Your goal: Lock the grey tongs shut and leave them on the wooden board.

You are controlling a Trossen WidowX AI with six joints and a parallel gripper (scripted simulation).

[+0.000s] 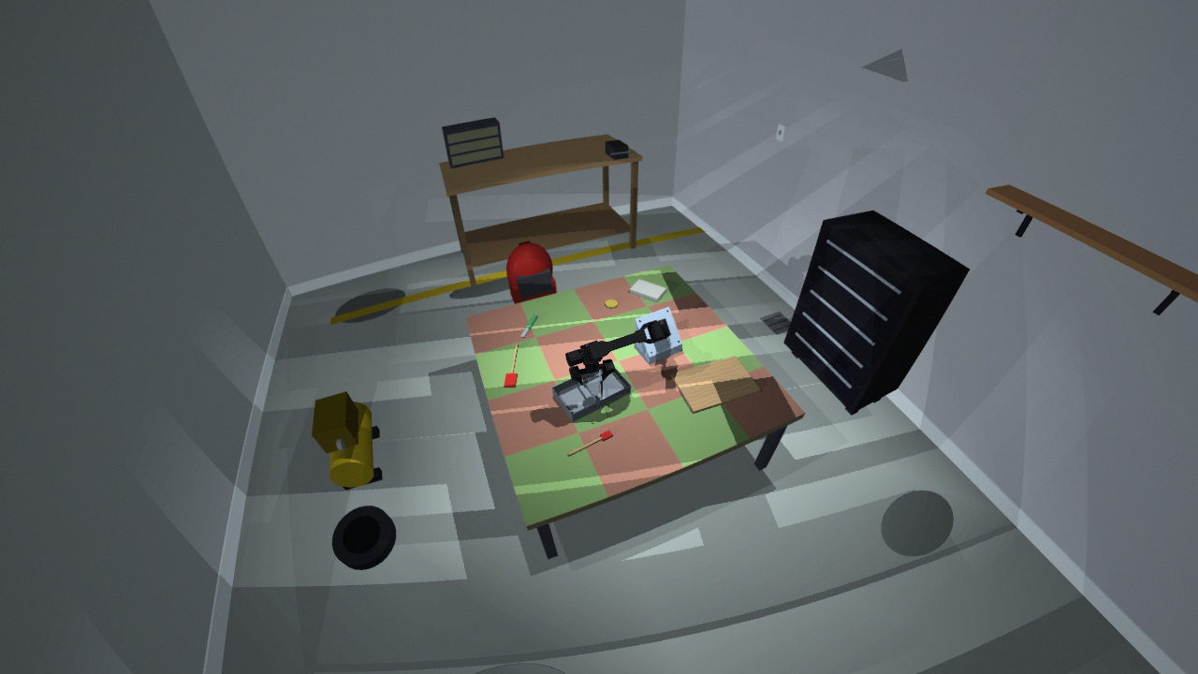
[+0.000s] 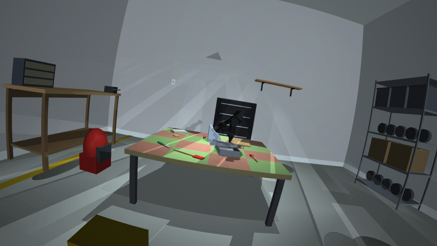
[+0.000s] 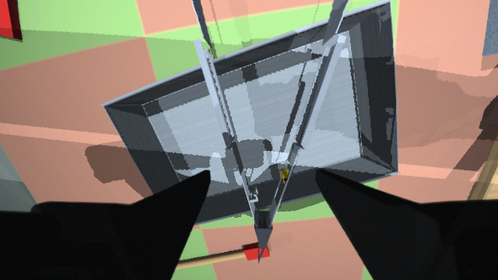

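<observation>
Now: the grey roasting tin 70 mm below my gripper tip and 20 mm to the right of it. Also, from my gripper tip: red-headed spatula (320 mm ahead, 290 mm to the right, 90 mm below); yellow disc (600 mm to the right, 300 mm behind, 90 mm below); wooden board (560 mm behind, 120 mm to the left, 90 mm below).
</observation>
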